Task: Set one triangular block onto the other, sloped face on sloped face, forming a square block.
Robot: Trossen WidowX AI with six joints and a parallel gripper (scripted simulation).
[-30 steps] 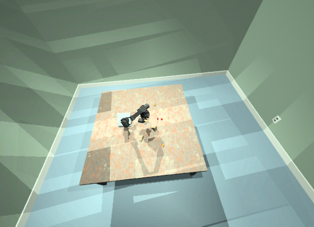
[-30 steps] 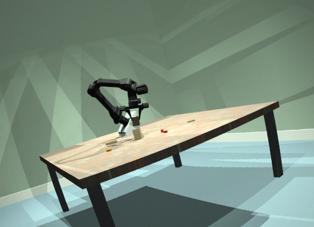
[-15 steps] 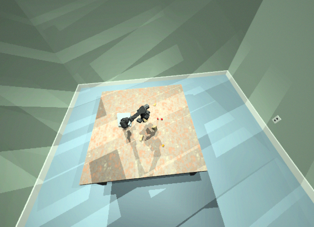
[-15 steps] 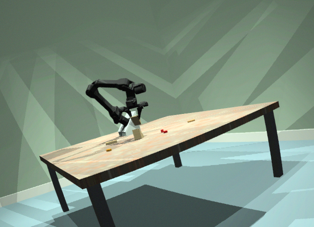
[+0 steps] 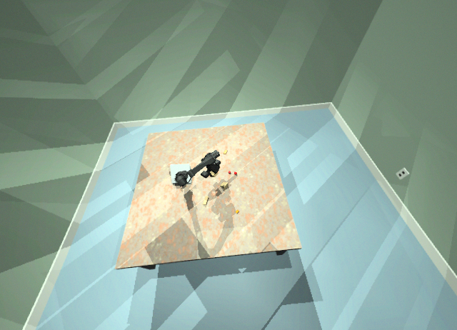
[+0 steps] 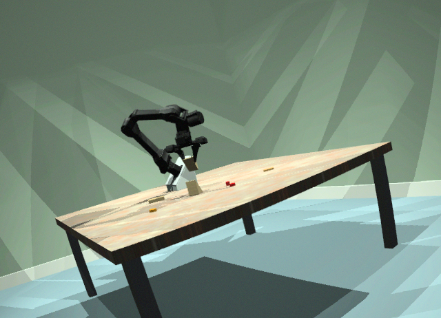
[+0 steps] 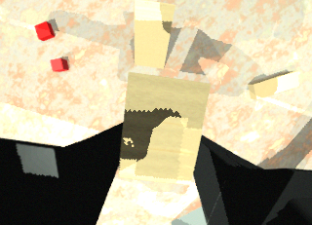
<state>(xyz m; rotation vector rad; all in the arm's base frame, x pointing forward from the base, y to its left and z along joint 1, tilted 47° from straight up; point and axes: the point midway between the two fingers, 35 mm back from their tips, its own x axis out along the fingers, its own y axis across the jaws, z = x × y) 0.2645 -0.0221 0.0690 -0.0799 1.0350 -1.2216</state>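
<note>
Right now my gripper tip is 80 mm short of the pale wooden triangular block, 70 mm to the left of it and 110 mm above it. Also, from my gripper tip: flat tan stick: 100 mm behind, 170 mm to the right, 120 mm below; small orange cube: 150 mm ahead, 300 mm to the right, 120 mm below.
</note>
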